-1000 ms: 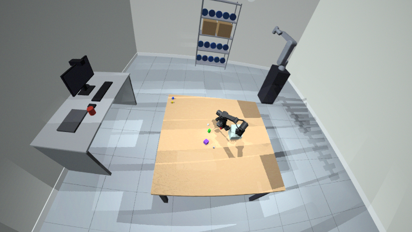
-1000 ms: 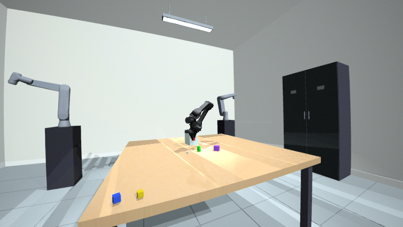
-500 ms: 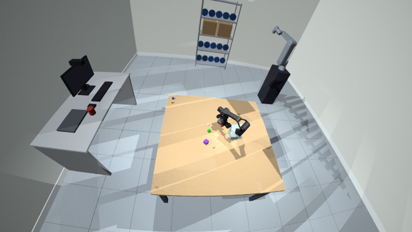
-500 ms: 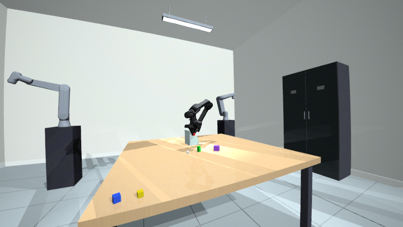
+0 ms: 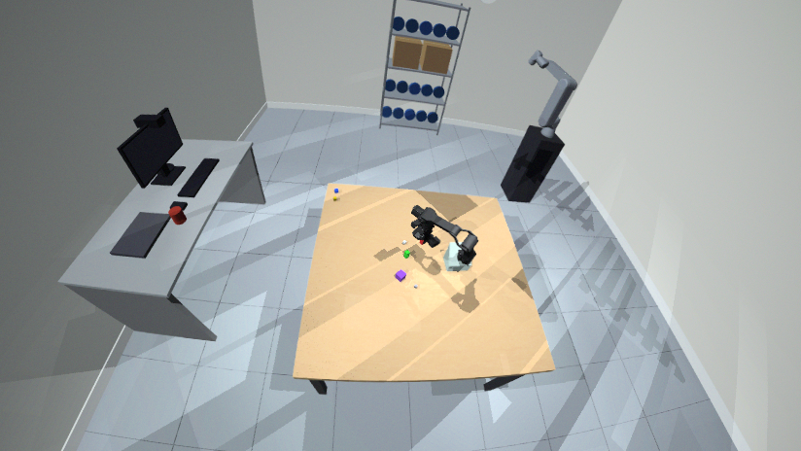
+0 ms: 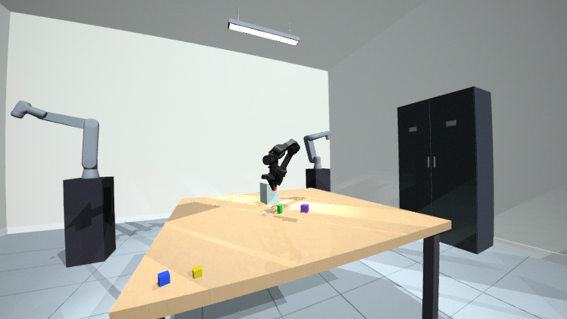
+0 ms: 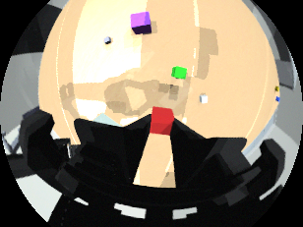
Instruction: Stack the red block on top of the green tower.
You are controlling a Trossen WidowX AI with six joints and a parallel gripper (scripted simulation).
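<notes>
My gripper tip is now 70 mm short of the green block, 10 mm to the right of it and 100 mm above it. From my gripper tip the other things lie so: red block 10 mm above; then yellow block 520 mm ahead, 450 mm to the right, 120 mm below; then purple block 120 mm ahead, 150 mm to the left, 110 mm below.
</notes>
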